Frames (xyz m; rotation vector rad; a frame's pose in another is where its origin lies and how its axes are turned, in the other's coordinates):
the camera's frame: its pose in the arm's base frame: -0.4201 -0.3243 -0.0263 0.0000 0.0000 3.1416
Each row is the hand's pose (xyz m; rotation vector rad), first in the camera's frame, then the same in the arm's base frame.
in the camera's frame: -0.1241 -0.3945 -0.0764 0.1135 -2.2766 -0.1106
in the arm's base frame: -0.2960 0.0702 -0.1027 2.7718 0.1382 1.2734
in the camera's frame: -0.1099 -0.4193 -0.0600 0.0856 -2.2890 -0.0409
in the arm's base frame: -0.3102 0.0950 -0.0863 2.8300 0.1058 1.2830
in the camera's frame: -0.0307 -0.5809 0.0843 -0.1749 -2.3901 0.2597
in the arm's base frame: -0.3894 0.2566 0.0580 -2.7364 0.2002 -1.0563
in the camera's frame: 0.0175 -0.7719 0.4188 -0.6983 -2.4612 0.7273
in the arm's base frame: -0.4376 0.4476 0.3925 -2.4272 0.6886 -0.6445
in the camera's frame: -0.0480 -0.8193 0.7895 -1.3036 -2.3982 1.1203
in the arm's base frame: -0.3721 0.4950 0.7632 -2.0680 1.1241 -0.2438
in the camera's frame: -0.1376 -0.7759 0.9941 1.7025 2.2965 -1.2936
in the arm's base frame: -0.2825 0.4516 0.9678 -1.8410 1.3648 0.0048
